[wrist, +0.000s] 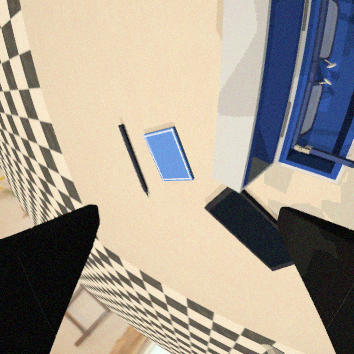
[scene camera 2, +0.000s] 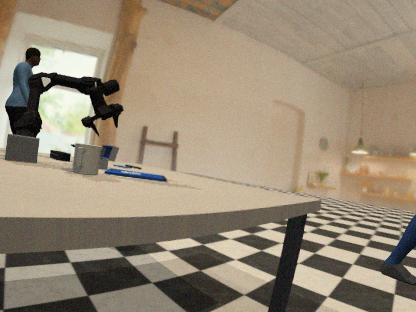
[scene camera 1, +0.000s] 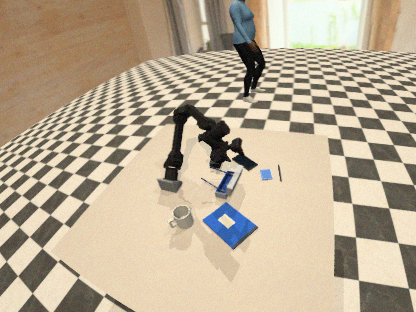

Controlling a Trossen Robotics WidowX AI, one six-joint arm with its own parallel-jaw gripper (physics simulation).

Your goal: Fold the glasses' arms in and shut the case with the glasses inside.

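Places are measured from the arm's base along level axes (x back, y right, z up), in centimetres.
Pixels of known places: gripper, fingertip midpoint: (wrist: 190,215) (scene camera 2: 107,131) (scene camera 1: 237,158); arm's base, link origin: (scene camera 2: 22,147) (scene camera 1: 170,179).
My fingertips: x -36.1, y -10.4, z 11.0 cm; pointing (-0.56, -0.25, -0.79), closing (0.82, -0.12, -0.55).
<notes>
For each thing: its top centre in the pictures, then the offset to it from my fingertips. "*": a spot on its surface instead.
- glasses, surface spot: (wrist: 309,111) * dy +1.9, dx +4.0, dz -13.2 cm
- dark phone-like slab, top centre: (wrist: 255,232) (scene camera 1: 244,161) dy -15.9, dx +0.8, dz -14.7 cm
- blue notepad, top centre: (wrist: 166,156) (scene camera 1: 266,174) dy -7.3, dx -13.3, dz -15.0 cm
- black pen, top centre: (wrist: 132,164) (scene camera 1: 279,171) dy -10.1, dx -20.4, dz -14.6 cm
- grey mug, surface spot: (scene camera 2: 86,160) * dy +35.2, dx +19.1, dz -11.4 cm
- blue book, top centre: (scene camera 2: 136,173) (scene camera 1: 229,223) dy +27.5, dx -2.4, dz -14.7 cm
The glasses case (scene camera 1: 221,189) (scene camera 2: 111,152) (wrist: 320,170) stands open on the table, its pale-shelled, blue-lined lid (scene camera 1: 236,176) (wrist: 237,100) tipped back towards the notepad side. The glasses (wrist: 309,111) lie in the blue tray. Their arms are unfolded; in scene camera 1 they stick out over the side towards the robot's base, and one arm (wrist: 332,159) crosses the tray's end in the wrist view. My gripper (scene camera 1: 228,157) (scene camera 2: 107,131) (wrist: 190,215) is open and empty, above the table near the case's far end. The mug partly hides the case in scene camera 2.
A dark phone-like slab (scene camera 1: 245,161) (wrist: 247,230) lies by the case's far end. A blue notepad (scene camera 1: 266,174) (wrist: 169,154) and a black pen (scene camera 1: 280,173) (wrist: 134,160) lie beyond the lid. A grey mug (scene camera 1: 184,219) (scene camera 2: 86,160) and blue book (scene camera 1: 235,236) (scene camera 2: 135,175) are on the near side.
</notes>
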